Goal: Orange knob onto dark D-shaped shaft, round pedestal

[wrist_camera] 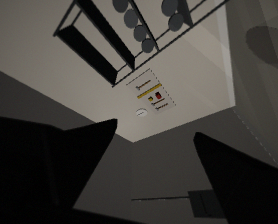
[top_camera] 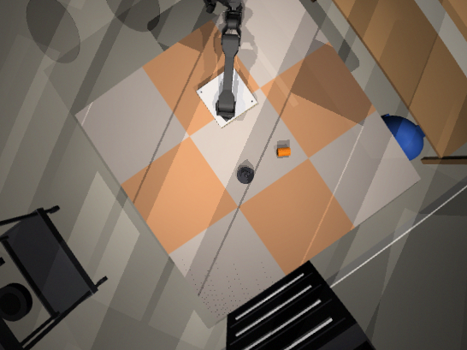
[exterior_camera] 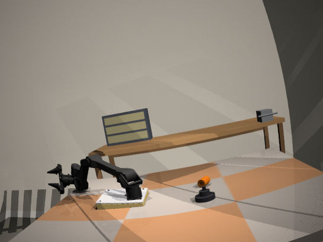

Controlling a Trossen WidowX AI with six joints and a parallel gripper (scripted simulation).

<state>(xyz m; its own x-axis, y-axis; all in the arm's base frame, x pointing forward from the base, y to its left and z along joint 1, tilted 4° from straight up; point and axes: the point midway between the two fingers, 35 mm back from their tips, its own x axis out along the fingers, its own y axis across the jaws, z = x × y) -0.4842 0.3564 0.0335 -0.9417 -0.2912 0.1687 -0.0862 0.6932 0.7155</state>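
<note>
Now: the orange knob 85 cm ahead of my gripper tip, 28 cm to the right of it and 9 cm below it. The rest, counted from my gripper tip: round dark pedestal: 80 cm ahead, 50 cm to the right, 8 cm below.
</note>
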